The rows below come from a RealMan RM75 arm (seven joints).
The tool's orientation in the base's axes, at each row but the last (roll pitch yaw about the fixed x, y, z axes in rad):
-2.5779, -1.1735, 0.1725
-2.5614, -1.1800, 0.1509
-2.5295, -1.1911, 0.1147
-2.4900, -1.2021, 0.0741
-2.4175, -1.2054, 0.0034
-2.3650, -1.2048, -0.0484
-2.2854, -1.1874, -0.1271
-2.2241, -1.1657, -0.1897
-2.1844, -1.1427, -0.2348
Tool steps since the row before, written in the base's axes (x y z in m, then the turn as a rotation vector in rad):
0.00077, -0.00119, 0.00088, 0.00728, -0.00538, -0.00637
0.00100, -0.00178, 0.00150, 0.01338, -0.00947, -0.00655
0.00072, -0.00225, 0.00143, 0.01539, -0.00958, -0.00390
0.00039, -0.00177, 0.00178, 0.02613, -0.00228, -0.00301
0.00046, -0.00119, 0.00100, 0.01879, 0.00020, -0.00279
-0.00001, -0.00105, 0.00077, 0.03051, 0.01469, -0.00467
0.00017, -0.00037, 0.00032, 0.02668, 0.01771, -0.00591
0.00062, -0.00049, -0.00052, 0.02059, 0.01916, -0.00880
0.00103, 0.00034, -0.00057, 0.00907, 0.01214, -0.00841
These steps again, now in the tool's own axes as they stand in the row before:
0.00103, 0.00119, -0.00055, -0.00346, 0.00993, 0.00345
0.00166, 0.00165, -0.00097, -0.00156, 0.01686, 0.00498
0.00150, 0.00184, -0.00142, 0.00164, 0.01764, 0.00549
0.00175, 0.00118, -0.00141, 0.00652, 0.01865, 0.01751
0.00110, 0.00094, -0.00074, 0.00411, 0.01218, 0.01398
0.00073, 0.00058, -0.00090, 0.00629, 0.00913, 0.03233
0.00038, 0.00029, -0.00021, 0.00358, 0.00491, 0.03199
-0.00020, 0.00090, 0.00023, -0.00154, 0.00108, 0.02941
-0.00014, 0.00055, 0.00109, -0.00516, -0.00070, 0.01653

